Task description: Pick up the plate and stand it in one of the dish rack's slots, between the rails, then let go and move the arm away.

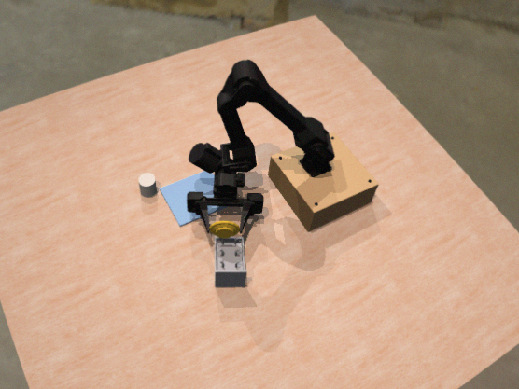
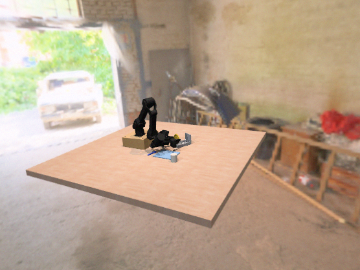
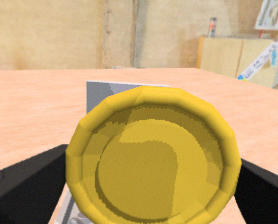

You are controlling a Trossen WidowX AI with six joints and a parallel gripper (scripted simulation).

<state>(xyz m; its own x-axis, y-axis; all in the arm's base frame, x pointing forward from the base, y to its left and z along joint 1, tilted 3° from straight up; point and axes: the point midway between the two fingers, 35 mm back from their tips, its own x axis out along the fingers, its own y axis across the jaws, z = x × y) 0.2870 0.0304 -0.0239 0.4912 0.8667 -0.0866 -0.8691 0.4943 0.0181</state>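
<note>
Now: the grey dish rack 50 mm to the left of my gripper tip, 50 mm below it and 10 mm ahead of it. Also, from my gripper tip: white cylinder cup (240 mm to the right, 90 mm ahead, 40 mm below); then yellow plate (10 mm to the right); then blue spoon (180 mm to the right, 120 mm behind, 70 mm below).
</note>
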